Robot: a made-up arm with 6 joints.
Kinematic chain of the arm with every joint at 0, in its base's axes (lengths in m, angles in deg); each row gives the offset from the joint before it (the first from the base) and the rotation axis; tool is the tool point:
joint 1: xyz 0 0 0.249 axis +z
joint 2: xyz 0 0 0 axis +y
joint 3: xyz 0 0 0.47 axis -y
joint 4: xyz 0 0 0 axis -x
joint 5: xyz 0.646 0 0 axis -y
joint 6: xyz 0 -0.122 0 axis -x
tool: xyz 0 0 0
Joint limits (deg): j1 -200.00..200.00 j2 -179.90..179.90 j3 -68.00..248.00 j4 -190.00..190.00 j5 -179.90..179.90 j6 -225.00..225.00
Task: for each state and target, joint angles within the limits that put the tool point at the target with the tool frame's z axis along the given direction. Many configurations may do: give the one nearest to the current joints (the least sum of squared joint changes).
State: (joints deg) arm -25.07 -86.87 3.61 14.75 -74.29 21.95
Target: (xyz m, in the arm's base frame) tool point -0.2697 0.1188 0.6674 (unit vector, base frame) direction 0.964 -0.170 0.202
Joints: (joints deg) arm -40.01 -117.95 -47.57 47.51 -105.58 60.44
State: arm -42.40 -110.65 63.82 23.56 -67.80 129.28
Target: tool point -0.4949 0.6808 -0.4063 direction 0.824 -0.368 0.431
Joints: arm -62.13 -149.77 50.65 12.06 -87.45 144.78
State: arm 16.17 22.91 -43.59 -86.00 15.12 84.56
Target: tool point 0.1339 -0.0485 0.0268 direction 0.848 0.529 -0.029
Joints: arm -1.99 23.24 -61.13 -68.95 26.02 104.54
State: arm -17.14 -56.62 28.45 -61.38 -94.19 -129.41
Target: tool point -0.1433 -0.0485 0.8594 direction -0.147 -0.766 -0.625
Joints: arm -20.00 -82.58 -18.11 -39.16 -110.48 -123.04
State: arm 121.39 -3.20 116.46 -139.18 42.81 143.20
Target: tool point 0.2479 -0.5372 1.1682 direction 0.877 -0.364 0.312
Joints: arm 126.34 -16.59 119.46 -166.54 74.93 146.18
